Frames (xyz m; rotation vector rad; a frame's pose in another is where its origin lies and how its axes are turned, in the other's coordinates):
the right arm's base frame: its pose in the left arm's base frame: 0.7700 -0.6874 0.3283 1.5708 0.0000 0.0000
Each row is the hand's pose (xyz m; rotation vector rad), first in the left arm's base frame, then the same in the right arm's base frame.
Working: the left arm's base frame: its pose in the right arm's base frame: -0.7700 -0.3283 -0.6874 -1.5708 0.0000 0.0000

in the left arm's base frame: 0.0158 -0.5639 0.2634 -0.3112 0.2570 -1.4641
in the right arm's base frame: -0.7542 -0.0649 -0.1235 -1.5404 -0.9729 -1.3872
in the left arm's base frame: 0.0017 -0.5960 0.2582 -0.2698 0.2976 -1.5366
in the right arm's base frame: -0.7683 -0.0701 -0.0914 -1.4638 -0.9907 -1.4667
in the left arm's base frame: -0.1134 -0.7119 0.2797 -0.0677 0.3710 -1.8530
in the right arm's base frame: -0.8834 -0.0486 0.0245 -1.1024 -1.1402 -1.7110
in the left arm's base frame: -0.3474 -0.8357 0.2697 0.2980 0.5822 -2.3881
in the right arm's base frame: -1.1174 -0.0586 0.1483 -0.3974 -1.2866 -2.1161
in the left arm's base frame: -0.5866 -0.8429 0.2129 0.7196 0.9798 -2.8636
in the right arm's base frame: -1.3566 -0.1154 0.1555 0.4329 -1.2135 -2.4759
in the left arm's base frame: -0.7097 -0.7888 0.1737 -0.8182 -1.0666 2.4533
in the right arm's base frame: -1.4797 -0.1546 0.1014 0.9700 -1.0313 -2.6177
